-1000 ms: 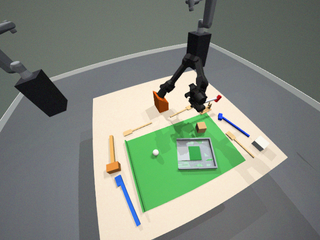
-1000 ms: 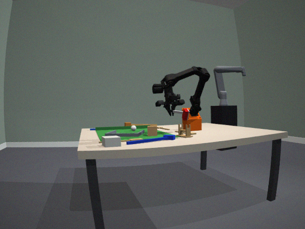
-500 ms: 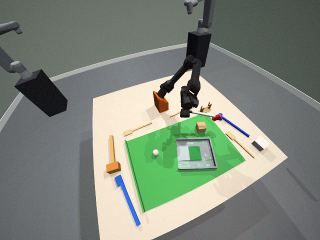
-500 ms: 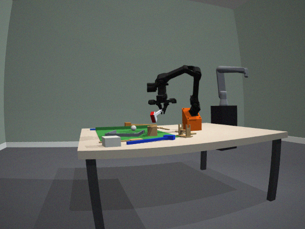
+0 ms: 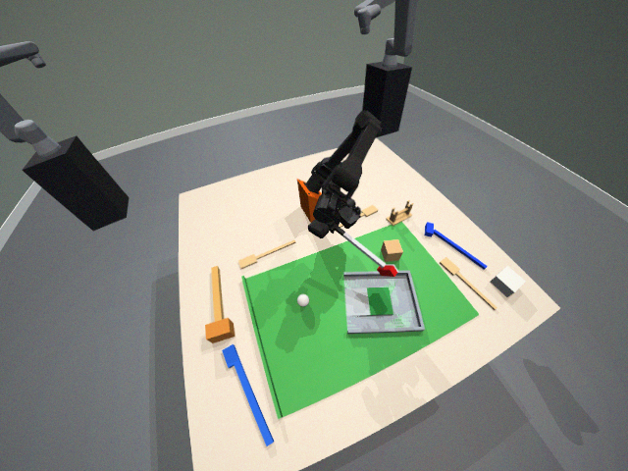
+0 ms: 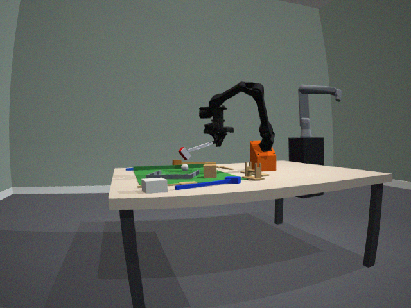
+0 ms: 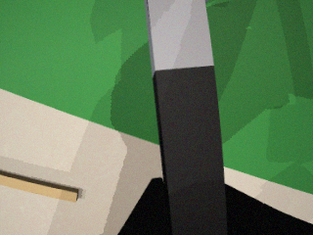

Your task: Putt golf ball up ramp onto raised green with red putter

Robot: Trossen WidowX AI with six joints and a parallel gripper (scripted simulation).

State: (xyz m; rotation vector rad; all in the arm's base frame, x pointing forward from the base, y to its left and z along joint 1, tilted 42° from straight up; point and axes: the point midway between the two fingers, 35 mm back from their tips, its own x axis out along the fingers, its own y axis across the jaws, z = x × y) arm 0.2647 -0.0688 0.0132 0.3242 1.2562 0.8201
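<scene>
The red putter is 110 mm ahead of my gripper tip and 50 mm to the left of it. Round my gripper tip: wooden cube 120 mm ahead, 200 mm to the left, 110 mm below; then grey-walled frame 260 mm ahead, 60 mm to the left, 130 mm below; then white golf ball 130 mm ahead, 200 mm to the right, 120 mm below.
</scene>
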